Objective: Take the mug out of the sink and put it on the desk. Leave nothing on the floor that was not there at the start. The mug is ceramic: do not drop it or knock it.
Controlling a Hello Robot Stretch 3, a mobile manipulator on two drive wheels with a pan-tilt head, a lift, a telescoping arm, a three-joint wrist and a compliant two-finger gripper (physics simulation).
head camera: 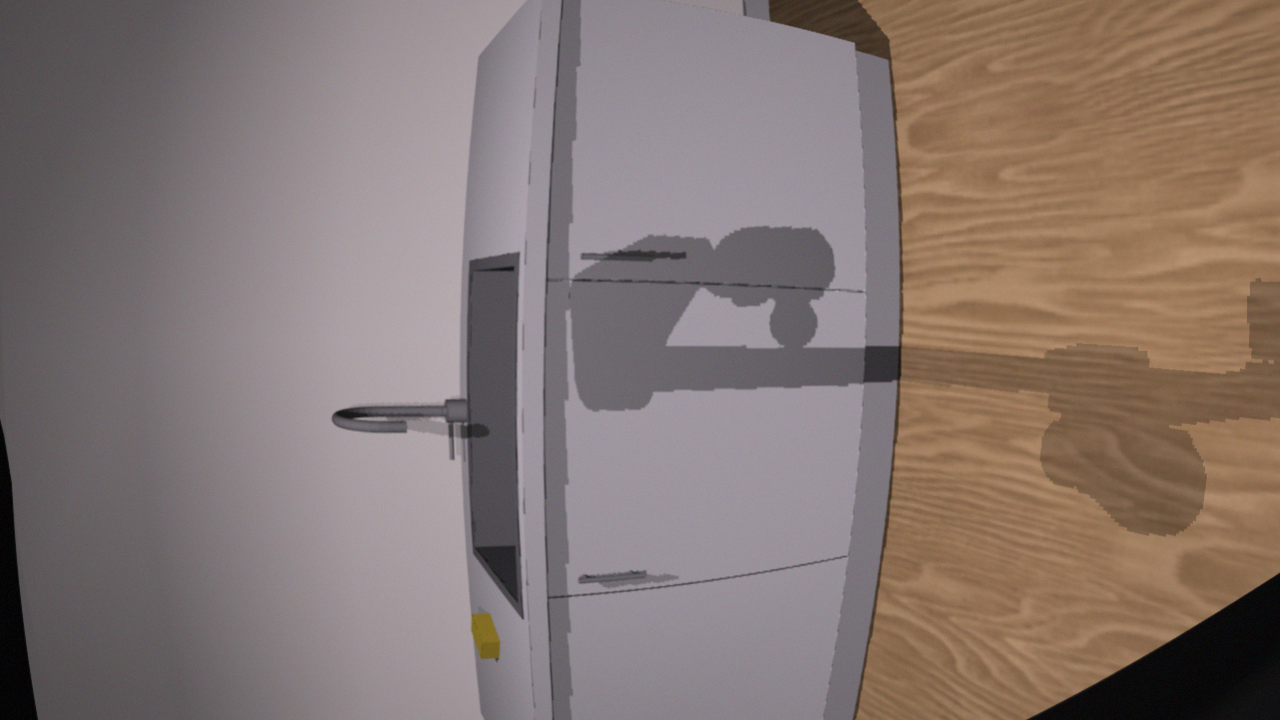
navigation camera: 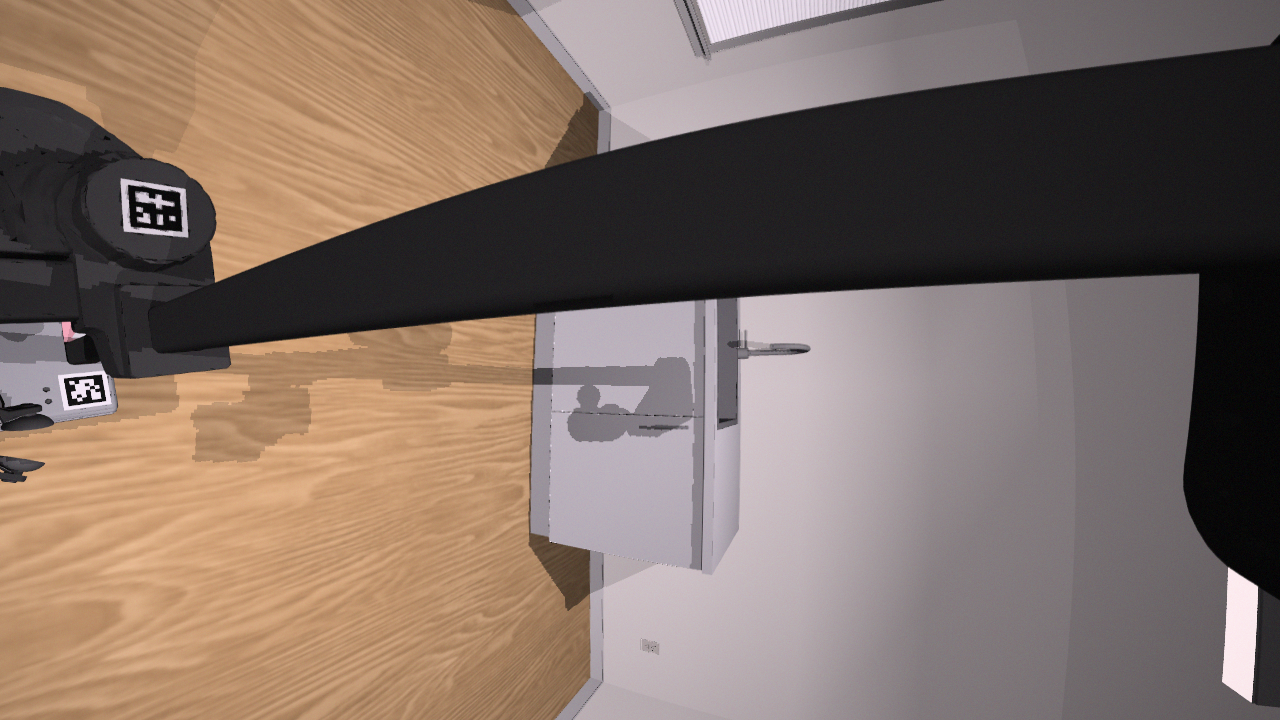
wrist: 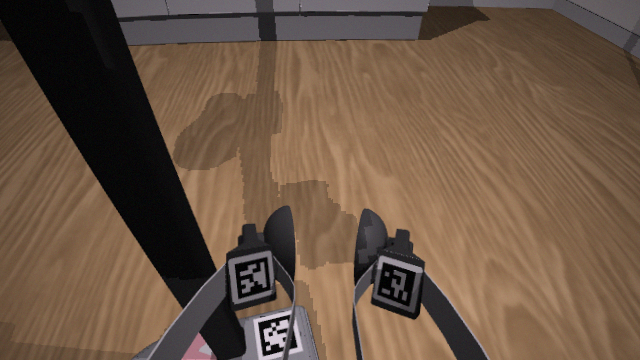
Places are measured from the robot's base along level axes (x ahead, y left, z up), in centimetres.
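Where they show: gripper, between the fingertips: (navigation camera: 44, 442) (wrist: 325, 234).
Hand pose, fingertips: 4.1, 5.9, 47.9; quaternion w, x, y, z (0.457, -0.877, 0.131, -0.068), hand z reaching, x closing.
After its pixels a point has its place, as x, y, z.
The sink (head camera: 492, 402) @(15.9, 200.7, 85.6) (navigation camera: 726, 385) @(29.3, 197.9, 86.1) is a dark basin set in the top of a white cabinet (head camera: 716, 134) @(63.1, 145.1, 52.8) (navigation camera: 626, 492) @(65.3, 144.7, 53.9) (wrist: 200, 31) @(-13.3, 166.9, 5.4). I see into it at a low slant in the head view; its bottom is hidden. The mug does not show in any view. The desk does not show in any view. My gripper (navigation camera: 25, 444) @(4.1, 5.9, 47.9) (wrist: 325, 234) @(4.1, 5.9, 47.9) is open, with a gap between its two dark fingertips and nothing between them. It hangs over the floor close to my base, well away from the cabinet.
A grey faucet (head camera: 402, 411) (navigation camera: 778, 348) stands at the sink's rear edge. A yellow block (head camera: 486, 635) @(-38.8, 193.2, 93.8) lies on the countertop beside the sink. My black mast (navigation camera: 716, 205) @(-6.5, 11.6, 123.2) (wrist: 100, 125) @(-6.6, 11.6, 53.3) crosses the navigation and wrist views. Wooden floor (head camera: 1074, 179) @(46.6, 93.2, 0.0) (navigation camera: 358, 582) @(69.0, 61.9, 0.0) (wrist: 475, 175) @(61.6, 47.9, 0.1) lies between my base and the cabinet.
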